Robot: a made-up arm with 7 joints.
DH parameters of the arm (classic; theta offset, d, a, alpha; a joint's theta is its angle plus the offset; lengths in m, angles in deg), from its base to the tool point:
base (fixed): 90 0.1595 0 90
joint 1: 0 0.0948 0.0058 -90
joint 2: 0 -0.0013 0.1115 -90
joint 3: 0 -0.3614 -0.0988 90
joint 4: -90 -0.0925 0.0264 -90
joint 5: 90 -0.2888 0.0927 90
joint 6: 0 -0.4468 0.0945 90
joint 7: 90 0.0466 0.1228 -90
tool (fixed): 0 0.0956 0 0
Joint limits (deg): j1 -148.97..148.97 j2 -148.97..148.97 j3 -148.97..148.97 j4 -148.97..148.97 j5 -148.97..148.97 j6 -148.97..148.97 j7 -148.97..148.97
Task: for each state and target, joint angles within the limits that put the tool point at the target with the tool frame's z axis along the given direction. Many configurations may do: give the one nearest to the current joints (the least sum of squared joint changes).
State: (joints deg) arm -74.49 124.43 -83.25 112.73 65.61 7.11 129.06
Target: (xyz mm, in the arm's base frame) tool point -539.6 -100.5 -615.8 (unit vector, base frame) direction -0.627 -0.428 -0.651
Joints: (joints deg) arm -77.27 137.42 -93.94 129.66 46.11 -22.19 137.56
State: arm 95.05 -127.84 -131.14 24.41 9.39 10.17 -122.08
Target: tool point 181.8 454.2 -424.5 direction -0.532 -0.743 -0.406
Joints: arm 96.87 -148.97 -114.17 48.22 16.70 30.40 -92.10
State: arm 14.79 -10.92 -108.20 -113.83 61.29 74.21 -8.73
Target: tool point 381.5 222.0 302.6 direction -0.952 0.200 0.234
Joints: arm -29.31 17.18 -94.34 -122.41 54.25 90.72 -25.82
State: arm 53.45 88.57 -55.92 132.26 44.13 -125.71 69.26
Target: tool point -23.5 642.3 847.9 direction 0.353 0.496 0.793
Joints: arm 48.88 100.03 -45.75 148.97 23.85 -110.04 103.79
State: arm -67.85 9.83 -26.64 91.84 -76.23 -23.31 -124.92
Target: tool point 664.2 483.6 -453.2 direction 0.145 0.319 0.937
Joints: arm -48.52 7.05 -42.20 104.01 -102.46 -18.78 -113.89
